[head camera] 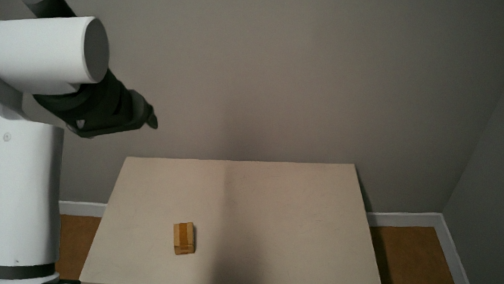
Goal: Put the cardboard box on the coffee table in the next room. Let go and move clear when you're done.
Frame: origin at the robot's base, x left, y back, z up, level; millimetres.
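Seen in the pictures: left gripper, fingertip midpoint: [123, 128].
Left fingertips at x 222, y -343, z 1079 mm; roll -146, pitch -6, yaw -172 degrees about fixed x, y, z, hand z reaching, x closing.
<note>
A point is followed by its place in that frame.
The small brown cardboard box [184, 238] @[x 215, y -538, z 500 mm] rests upright on the pale top of the coffee table [305, 215] @[x -167, y -683, z 450 mm], left of the table's middle in the head view. A darker orange-brown strip runs across it. My left gripper [152, 120] is open and empty. It is raised above the table's far left corner, up and to the left of the box in the picture and well apart from it. One fingertip shows plainly; the other is largely hidden. My right gripper does not show in the head view.
A grey wall [300, 75] @[x -138, y -998, z 804 mm] stands behind the table, and another wall [485, 200] @[x -892, y -798, z 406 mm] is at the right. White baseboards [405, 219] @[x -714, y -985, z 54 mm] run along them. Brown floor [412, 250] @[x -729, y -846, z 0 mm] shows on both sides of the table. My white left arm fills the left edge of the picture.
</note>
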